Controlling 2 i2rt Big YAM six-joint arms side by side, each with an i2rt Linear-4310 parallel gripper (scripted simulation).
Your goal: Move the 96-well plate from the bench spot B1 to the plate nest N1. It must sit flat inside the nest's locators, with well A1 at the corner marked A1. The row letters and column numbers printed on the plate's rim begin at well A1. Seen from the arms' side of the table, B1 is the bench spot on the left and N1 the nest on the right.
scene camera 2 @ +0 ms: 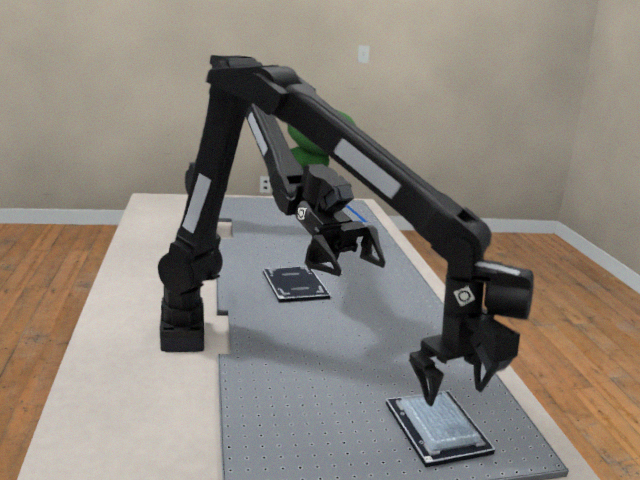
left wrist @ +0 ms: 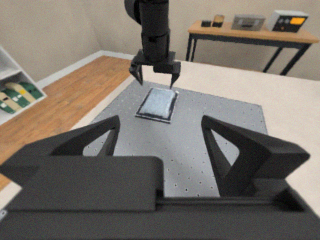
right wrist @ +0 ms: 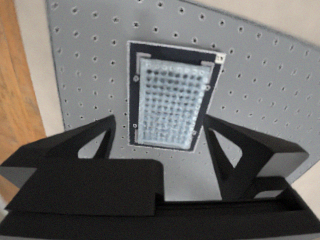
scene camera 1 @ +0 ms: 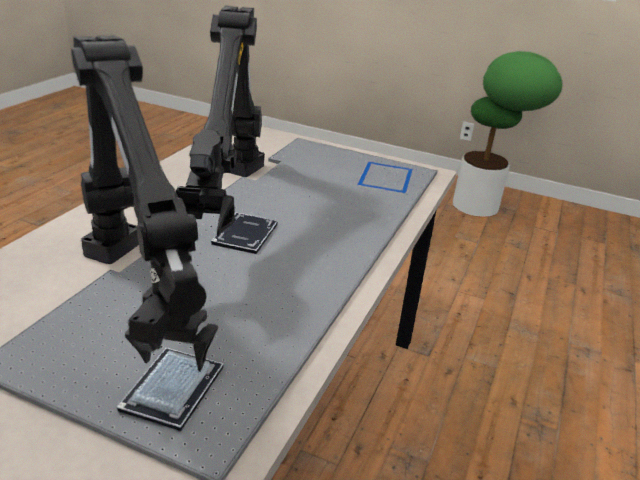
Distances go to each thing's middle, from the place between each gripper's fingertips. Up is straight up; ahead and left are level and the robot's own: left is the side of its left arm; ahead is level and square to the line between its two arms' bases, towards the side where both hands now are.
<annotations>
My right gripper (scene camera 2: 454,397) is now 60 mm above the clear 96-well plate (scene camera 2: 443,426), 10 mm to the right of it and 10 mm past it.
My left hand (scene camera 2: 362,269) is 110 mm short of the clear 96-well plate, 220 mm to the left of it and 170 mm above it.
</annotations>
